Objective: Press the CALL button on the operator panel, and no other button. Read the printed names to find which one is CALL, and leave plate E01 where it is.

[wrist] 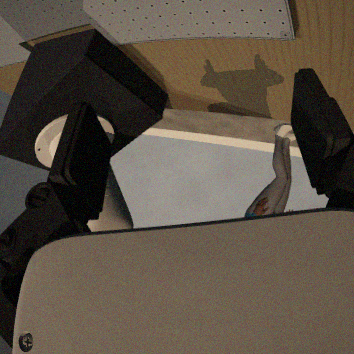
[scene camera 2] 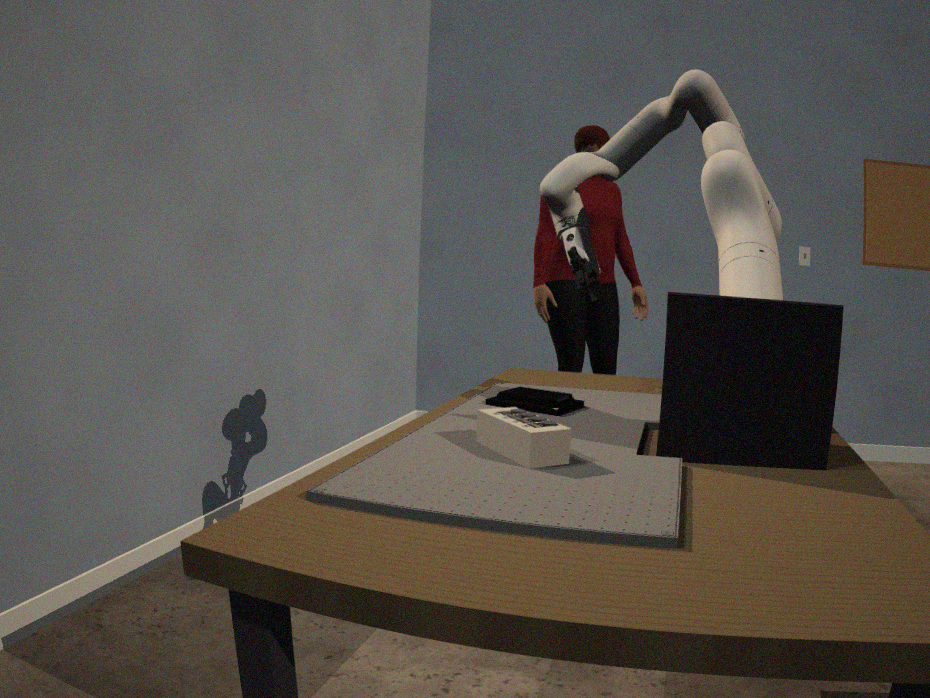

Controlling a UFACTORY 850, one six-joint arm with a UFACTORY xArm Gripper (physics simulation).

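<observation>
A pale box [scene camera 2: 523,438] with dark markings on its top stands on the grey perforated board [scene camera 2: 465,495] [wrist: 210,20] in the scene view. It may be the operator panel, but the button names are too small to read. A flat black object [scene camera 2: 534,399] lies behind it on the board; whether it is plate E01 I cannot tell. My gripper [scene camera 2: 591,294] [wrist: 194,106] is open and empty, high above the far part of the table. In the wrist view its fingers stand wide apart, and neither the pale box nor the flat black object shows between them.
A large black block [scene camera 2: 751,379] [wrist: 90,75] stands at the table's right side, with my arm's base on it. The wooden table [scene camera 2: 788,555] [wrist: 320,45] carries the board. A person in a red top [scene camera 2: 600,206] stands beyond the table, behind my arm in the scene view.
</observation>
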